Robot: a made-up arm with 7 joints.
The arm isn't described. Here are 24 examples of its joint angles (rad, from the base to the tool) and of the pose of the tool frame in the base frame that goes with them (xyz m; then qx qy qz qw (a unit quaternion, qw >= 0)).
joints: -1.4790 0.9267 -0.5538 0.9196 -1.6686 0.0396 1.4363
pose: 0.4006 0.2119 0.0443 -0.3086 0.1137 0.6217 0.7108
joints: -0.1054 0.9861 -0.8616 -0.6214 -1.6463 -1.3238 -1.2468
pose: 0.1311 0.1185 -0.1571 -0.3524 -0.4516 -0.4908 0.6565
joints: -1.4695 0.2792 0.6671 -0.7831 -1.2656 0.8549 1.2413
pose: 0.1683 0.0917 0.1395 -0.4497 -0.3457 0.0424 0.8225
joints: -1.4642 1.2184 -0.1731 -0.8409 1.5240 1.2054 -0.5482
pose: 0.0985 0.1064 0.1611 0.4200 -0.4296 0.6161 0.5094
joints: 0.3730 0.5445 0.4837 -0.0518 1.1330 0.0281 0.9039
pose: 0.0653 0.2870 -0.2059 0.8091 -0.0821 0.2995 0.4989
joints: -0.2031 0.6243 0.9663 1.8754 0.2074 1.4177 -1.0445
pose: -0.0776 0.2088 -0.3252 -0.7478 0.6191 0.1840 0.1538
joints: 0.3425 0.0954 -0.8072 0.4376 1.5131 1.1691 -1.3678
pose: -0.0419 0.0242 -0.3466 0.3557 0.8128 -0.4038 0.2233
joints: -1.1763 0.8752 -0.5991 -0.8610 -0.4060 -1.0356 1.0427
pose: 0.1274 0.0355 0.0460 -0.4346 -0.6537 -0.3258 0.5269
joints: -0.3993 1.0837 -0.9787 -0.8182 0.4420 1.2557 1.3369
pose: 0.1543 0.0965 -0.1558 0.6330 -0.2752 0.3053 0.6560
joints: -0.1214 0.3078 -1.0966 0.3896 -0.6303 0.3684 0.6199
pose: 0.0315 -0.0097 -0.3683 0.1917 0.5417 -0.1594 0.8027
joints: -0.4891 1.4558 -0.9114 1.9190 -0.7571 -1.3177 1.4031
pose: 0.0786 0.4381 0.0058 0.6224 -0.3959 0.5409 0.4042
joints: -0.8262 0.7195 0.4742 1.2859 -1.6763 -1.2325 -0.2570
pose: 0.2151 0.3410 -0.1887 -0.2326 -0.4785 0.6092 0.5881
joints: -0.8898 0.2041 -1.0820 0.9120 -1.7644 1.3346 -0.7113
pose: 0.2153 -0.0238 -0.2991 -0.4386 0.7299 -0.4409 0.2837
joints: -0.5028 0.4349 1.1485 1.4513 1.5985 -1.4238 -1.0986
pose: 0.1651 0.1982 -0.3237 0.2711 0.1364 -0.6785 0.6690
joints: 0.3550 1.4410 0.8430 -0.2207 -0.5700 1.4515 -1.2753
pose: 0.1433 0.3237 0.0085 -0.0297 0.5827 -0.1658 0.7951
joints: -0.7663 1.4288 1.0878 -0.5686 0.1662 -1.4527 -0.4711
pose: 0.0425 0.1522 0.1220 -0.8103 0.5592 0.0449 0.1693
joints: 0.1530 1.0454 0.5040 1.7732 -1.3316 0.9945 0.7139
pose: -0.1312 0.3681 -0.2154 -0.3036 0.6033 0.7307 0.0996
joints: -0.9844 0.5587 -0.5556 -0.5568 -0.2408 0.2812 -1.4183
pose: 0.2413 -0.0230 -0.0108 0.3852 -0.1292 -0.8338 0.3738
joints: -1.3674 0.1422 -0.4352 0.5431 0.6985 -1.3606 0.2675
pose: 0.3055 -0.0962 -0.0177 0.2046 -0.7802 -0.3957 0.4392
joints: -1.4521 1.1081 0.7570 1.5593 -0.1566 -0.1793 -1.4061
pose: 0.3023 0.3763 0.0028 -0.0345 -0.2324 -0.2563 0.9376
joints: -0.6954 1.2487 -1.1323 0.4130 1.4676 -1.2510 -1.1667
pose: 0.1755 0.2551 -0.2173 -0.4626 -0.2850 0.7256 0.4223
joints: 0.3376 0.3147 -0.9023 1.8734 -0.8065 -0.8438 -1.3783
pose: -0.2150 0.2289 -0.3080 -0.2336 0.6817 -0.4165 0.5543
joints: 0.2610 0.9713 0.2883 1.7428 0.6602 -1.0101 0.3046
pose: -0.1310 0.3789 -0.2105 0.5009 0.5255 0.0204 0.6874
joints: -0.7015 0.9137 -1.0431 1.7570 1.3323 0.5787 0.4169
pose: 0.1673 0.4028 -0.1751 -0.9340 -0.3130 0.0872 0.1486
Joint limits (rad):
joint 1: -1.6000..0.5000
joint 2: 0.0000..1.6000
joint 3: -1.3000..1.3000
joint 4: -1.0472..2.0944
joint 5: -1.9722..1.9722
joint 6: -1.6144..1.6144
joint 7: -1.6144..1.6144
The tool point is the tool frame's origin. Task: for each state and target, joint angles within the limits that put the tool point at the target. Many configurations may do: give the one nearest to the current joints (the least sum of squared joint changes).
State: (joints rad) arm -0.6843 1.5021 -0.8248 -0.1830 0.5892 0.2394 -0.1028
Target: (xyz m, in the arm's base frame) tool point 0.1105 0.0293 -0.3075
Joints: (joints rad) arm -0.3567 0.6548 -1.2563 0.0114 0.5633 0.2008 -0.1028
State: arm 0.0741 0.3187 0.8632 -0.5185 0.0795 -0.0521 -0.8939
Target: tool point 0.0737 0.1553 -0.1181
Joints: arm 0.3143 0.0000 0.5050 -0.8284 0.1029 -0.1877 -0.8939
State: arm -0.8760 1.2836 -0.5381 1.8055 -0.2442 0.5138 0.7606
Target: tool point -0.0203 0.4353 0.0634
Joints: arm -0.8982 1.5449 -0.9991 2.0891 -0.1054 0.7531 0.7606
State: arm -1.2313 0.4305 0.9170 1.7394 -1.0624 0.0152 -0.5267
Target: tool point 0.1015 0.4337 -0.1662
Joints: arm -0.6667 1.2241 0.7768 1.8405 -1.0731 -0.1225 -0.5267
